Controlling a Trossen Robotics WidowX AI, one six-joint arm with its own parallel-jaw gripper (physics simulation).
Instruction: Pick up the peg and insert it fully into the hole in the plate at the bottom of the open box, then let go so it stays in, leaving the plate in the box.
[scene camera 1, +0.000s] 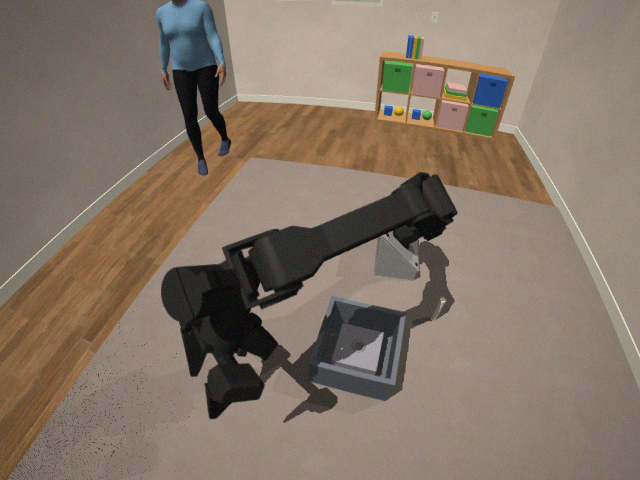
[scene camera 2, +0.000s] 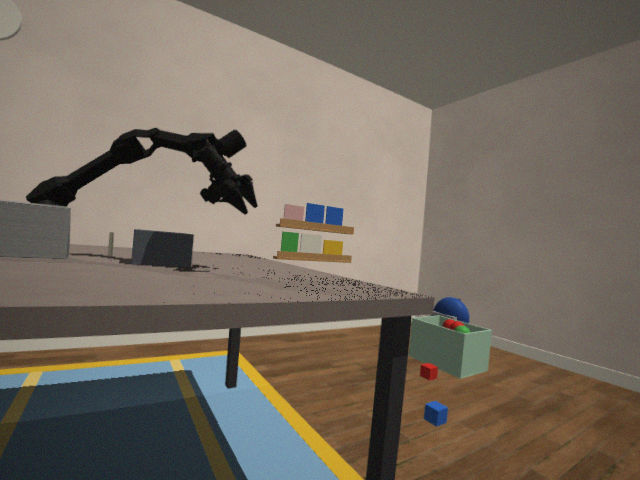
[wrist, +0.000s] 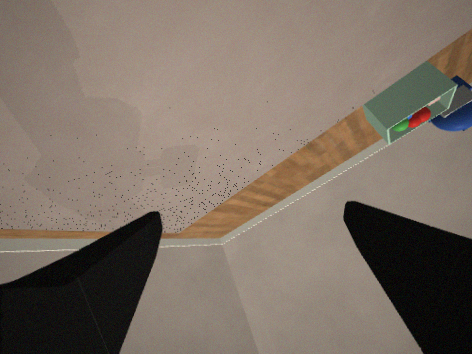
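Seen in the pictures: gripper, between the fingertips: (scene camera 1: 202, 395) (scene camera 2: 251, 210) (wrist: 253, 215); arm's base, origin of its link: (scene camera 1: 400, 234) (scene camera 2: 42, 221).
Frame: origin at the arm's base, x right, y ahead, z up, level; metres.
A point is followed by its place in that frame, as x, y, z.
A thin pale peg (scene camera 1: 438, 308) @[-0.096, 0.189, -0.045] (scene camera 2: 111, 244) @[-0.092, 0.184, -0.059] stands upright on the table, beyond the box and apart from it. The open blue-grey box (scene camera 1: 354, 379) @[0.082, 0.387, -0.019] (scene camera 2: 162, 249) @[0.159, 0.293, -0.051] stands on the table. A light plate (scene camera 1: 371, 355) @[0.053, 0.324, -0.041] lies at its bottom, with a round hole near its middle, partly in shadow. My gripper (scene camera 1: 202, 395) @[0.304, 0.494, 0.083] (scene camera 2: 251, 209) @[0.304, 0.494, 0.083] (wrist: 253, 215) @[0.304, 0.494, 0.083] is open and empty. It hangs in the air above the table, off to the side of the box away from the peg, pointing obliquely down. The peg, box and plate do not show in the wrist view.
The arm's grey base block (scene camera 1: 395, 263) @[0.006, 0.066, -0.043] (scene camera 2: 33, 231) @[0.051, -0.014, -0.029] stands behind the box, near the peg. The arm reaches over the table (scene camera 1: 491, 387) @[-0.223, 0.348, -0.099] (scene camera 2: 206, 317) @[0.677, 0.256, -0.119] (wrist: 225, 65) @[0.302, 0.559, -0.099]. A person (scene camera 1: 187, 41) stands beyond the table. A green toy bin (scene camera 2: 449, 346) (wrist: 407, 95) is on the floor.
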